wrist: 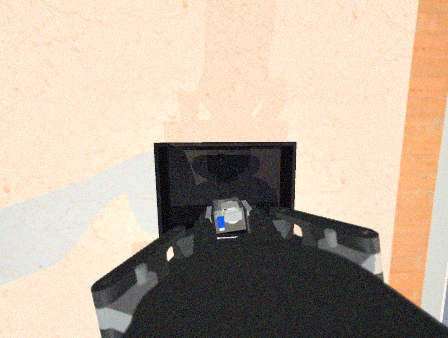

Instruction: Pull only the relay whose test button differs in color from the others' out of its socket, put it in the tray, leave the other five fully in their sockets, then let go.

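Frame: origin at the arm's base, x ahead, y left, z up, level; centimetres.
Where they show: gripper, fingertip midpoint: [227, 212].
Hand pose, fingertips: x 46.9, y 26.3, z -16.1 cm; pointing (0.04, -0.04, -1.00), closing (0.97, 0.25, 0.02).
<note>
Each offset is from my fingertips to the centre of the thing. "spot": to the spot under its first point. Level surfaces: height alone.
A small clear-and-grey relay with a blue test button {dx -0.1, dy +0.2, dz +0.6 cm} [230, 218] is between the fingertips of my gripper [227, 212], which is shut on it. The relay looks roughly upright, its top facing the camera. The black tray {spot: dx +7.6, dy +4.7, dz -1.7 cm} [292, 172], a rectangular box with raised walls, lies behind and below the relay. The relay shows over the near part of the tray; its lower end is hidden, so I cannot tell whether it touches the tray floor. The near wall of the tray is hidden by the gripper. The sockets and the other five relays do not show in this view.
The tray stands on a pale, marbled table top {dz -5.2 cm} [100, 75]. An orange wooden floor strip [425, 125] runs along the right, with a light grey band beyond it. Shadows fall on the table left of the tray and behind it.
</note>
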